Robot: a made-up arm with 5 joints. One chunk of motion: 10 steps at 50 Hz.
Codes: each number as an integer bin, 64 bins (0 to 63) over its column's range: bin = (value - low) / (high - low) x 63, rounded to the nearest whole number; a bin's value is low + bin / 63 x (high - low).
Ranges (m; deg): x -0.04..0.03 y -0.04..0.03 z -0.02..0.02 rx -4..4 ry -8..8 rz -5..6
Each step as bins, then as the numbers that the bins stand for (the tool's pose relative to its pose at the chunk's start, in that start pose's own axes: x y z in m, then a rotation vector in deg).
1 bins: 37 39 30 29 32 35
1 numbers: 0.0011 0.0033 -0.0010 -0.32 0.13 1.11
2 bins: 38 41 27 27 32 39
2 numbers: 0.0022 0.0056 -0.0029 -0.57 0.13 1.81
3 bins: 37 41 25 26 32 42
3 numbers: 0.0011 0.0056 -0.0041 -0.70 0.13 2.33
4 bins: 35 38 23 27 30 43
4 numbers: -0.0011 0.0022 -0.0054 -0.57 -0.38 2.51
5 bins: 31 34 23 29 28 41
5 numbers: -0.0056 -0.0022 -0.0054 -0.32 -0.89 2.16
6 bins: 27 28 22 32 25 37
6 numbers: -0.0100 -0.0089 -0.0060 0.06 -1.65 1.46
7 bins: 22 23 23 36 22 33
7 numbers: -0.0156 -0.0144 -0.0054 0.57 -2.41 0.76
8 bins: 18 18 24 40 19 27
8 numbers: -0.0200 -0.0200 -0.0048 1.08 -3.17 -0.29
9 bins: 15 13 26 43 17 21
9 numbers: -0.0233 -0.0256 -0.0035 1.46 -3.68 -1.33
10 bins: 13 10 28 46 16 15
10 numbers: -0.0256 -0.0289 -0.0022 1.84 -3.94 -2.38
